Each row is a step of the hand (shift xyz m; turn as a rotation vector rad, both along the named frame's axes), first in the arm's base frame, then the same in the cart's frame.
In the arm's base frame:
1: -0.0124 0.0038 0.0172 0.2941 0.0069 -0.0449
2: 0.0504 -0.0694 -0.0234 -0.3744 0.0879 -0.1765
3: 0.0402 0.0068 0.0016 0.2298 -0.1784 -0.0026
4: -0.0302 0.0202 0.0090 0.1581 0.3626 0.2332
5: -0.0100 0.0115 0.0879 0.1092 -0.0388 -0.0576
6: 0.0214 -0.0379 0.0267 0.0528 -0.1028 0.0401
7: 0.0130 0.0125 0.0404 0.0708 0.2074 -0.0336
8: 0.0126 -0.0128 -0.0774 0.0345 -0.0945 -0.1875
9: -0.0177 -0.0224 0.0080 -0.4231 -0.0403 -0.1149
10: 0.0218 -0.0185 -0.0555 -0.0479 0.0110 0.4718
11: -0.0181 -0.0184 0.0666 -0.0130 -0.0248 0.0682
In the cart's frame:
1: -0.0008 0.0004 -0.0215 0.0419 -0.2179 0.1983
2: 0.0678 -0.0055 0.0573 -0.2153 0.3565 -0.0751
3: 0.0027 -0.0355 0.0199 0.2132 -0.1226 0.1554
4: -0.0223 0.0131 -0.0271 -0.2306 -0.3645 -0.1575
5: 0.0144 -0.0382 -0.0793 0.0412 -0.0470 0.1133
6: 0.0479 -0.0170 -0.0045 0.1189 -0.0265 0.0115
7: 0.0037 -0.0342 -0.0278 -0.1877 -0.1123 0.0361
8: -0.0094 0.0315 0.0723 0.0369 0.0949 0.1868
9: 0.0195 0.0181 -0.0130 -0.0876 0.4103 -0.1336
10: 0.0046 0.0155 0.0603 0.1256 -0.1921 -0.4151
11: 0.0338 -0.0111 -0.0619 0.0413 -0.0138 -0.0595

